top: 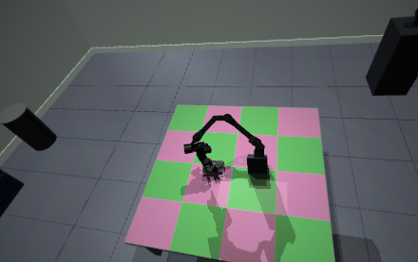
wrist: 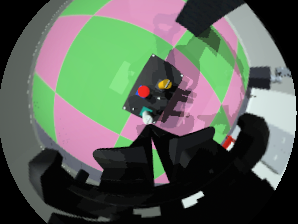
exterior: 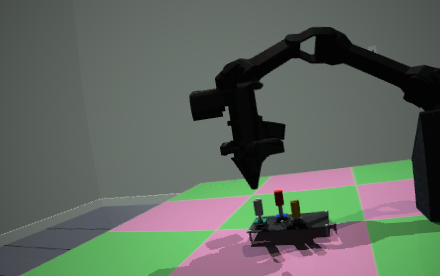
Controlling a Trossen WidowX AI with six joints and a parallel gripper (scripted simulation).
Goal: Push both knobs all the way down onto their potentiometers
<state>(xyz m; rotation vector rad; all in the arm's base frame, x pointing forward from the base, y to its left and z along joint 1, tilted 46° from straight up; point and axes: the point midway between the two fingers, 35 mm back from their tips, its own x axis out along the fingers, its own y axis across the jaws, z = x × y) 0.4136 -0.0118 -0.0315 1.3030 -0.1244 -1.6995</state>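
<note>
Now: the yellow knob 8 cm behind my gripper tip and 5 cm below it.
</note>
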